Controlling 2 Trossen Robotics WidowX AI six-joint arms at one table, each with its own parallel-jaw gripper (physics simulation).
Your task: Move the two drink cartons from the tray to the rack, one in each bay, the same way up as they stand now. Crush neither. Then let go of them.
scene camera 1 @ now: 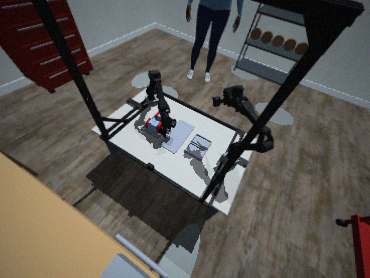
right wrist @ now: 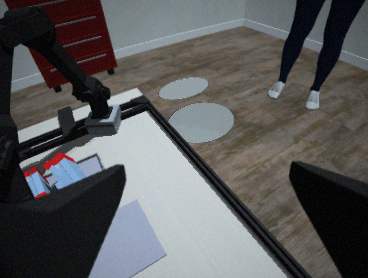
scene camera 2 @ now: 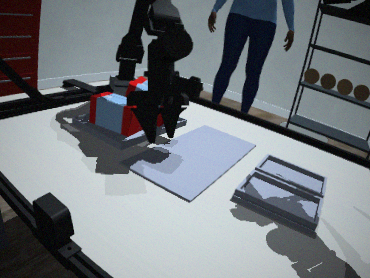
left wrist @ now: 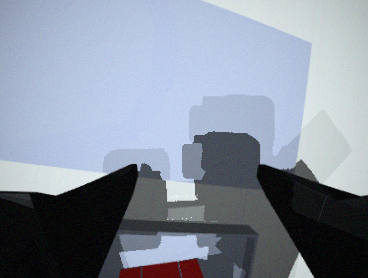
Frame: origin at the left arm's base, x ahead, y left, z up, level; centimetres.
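Seen in the pictures: left gripper, fingertip midpoint: [scene camera 1: 167, 134] [scene camera 2: 162, 140] [left wrist: 198, 170]; right gripper, fingertip midpoint: [scene camera 1: 217, 96] [right wrist: 206, 171] [scene camera 2: 335, 8]; left arm's base, link origin: [scene camera 1: 151, 98] [right wrist: 102, 113] [scene camera 2: 125, 78].
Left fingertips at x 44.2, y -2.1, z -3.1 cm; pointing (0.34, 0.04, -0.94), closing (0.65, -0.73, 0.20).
Observation:
Pixels of each thing's top centre, then the offset from my left fingertips to it. "pt": a spot on its surface instead.
- grey tray, top centre: [scene camera 2: 132, 118] [scene camera 1: 158, 123] dz -0.8, dx -15.0, dy -2.5 cm
- nearer carton, top centre: [scene camera 2: 118, 99] [right wrist: 28, 187] [scene camera 1: 153, 122] dz +5.0, dx -12.5, dy -7.4 cm
- farther carton, top centre: [scene camera 2: 151, 79] [right wrist: 59, 164] dz +9.4, dx -16.2, dy +1.8 cm
- red carton end, surface spot: [left wrist: 162, 270] pt dz -1.1, dx -7.9, dy -3.6 cm
- two-bay rack, top centre: [scene camera 2: 288, 182] [scene camera 1: 198, 145] dz -0.4, dx +19.7, dy +19.4 cm
Two light-blue cartons with red ends sit side by side on the grey tray [scene camera 2: 119, 144] [left wrist: 185, 226]: the nearer carton [scene camera 1: 154, 124] [scene camera 2: 110, 113] [right wrist: 37, 182] and the farther carton [scene camera 2: 137, 85] [right wrist: 65, 170], partly hidden by the left arm. My left gripper [scene camera 1: 166, 134] [scene camera 2: 162, 138] [left wrist: 198, 170] is open and empty, pointing down at the tray's edge on the pad side. A red carton end [left wrist: 162, 270] shows low between its fingers in the left wrist view. The two-bay rack [scene camera 1: 192, 154] [scene camera 2: 275, 212] holds no carton. My right gripper [scene camera 1: 216, 101] [right wrist: 206, 171] is open and empty, raised beyond the table's back edge.
A flat pale-blue pad [scene camera 1: 180, 137] [scene camera 2: 200, 162] [left wrist: 100, 75] [right wrist: 130, 245] lies between tray and rack. Black rails edge the table, and a black block [scene camera 2: 52, 220] stands on the front rail. Frame posts rise at the sides. A person [scene camera 1: 211, 32] stands behind the table.

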